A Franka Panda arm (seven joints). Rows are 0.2 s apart.
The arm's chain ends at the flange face. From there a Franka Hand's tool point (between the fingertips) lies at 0.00 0.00 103.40 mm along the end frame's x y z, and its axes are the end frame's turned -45 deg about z.
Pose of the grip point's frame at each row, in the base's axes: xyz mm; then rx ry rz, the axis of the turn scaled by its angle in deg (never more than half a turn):
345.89, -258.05, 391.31, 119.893, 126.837, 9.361
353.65, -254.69, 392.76, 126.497, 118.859, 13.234
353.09, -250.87, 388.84, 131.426, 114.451, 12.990
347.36, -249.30, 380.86, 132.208, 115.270, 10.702
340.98, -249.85, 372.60, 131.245, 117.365, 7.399
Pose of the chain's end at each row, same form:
331.49, -259.62, 493.69, 161.677, 72.363, 11.869
334.98, -257.65, 494.42, 165.688, 62.664, 15.993
335.37, -253.81, 490.67, 168.517, 56.551, 15.363
332.85, -251.76, 483.21, 168.983, 56.819, 12.598
329.98, -250.55, 475.41, 168.101, 58.883, 9.165

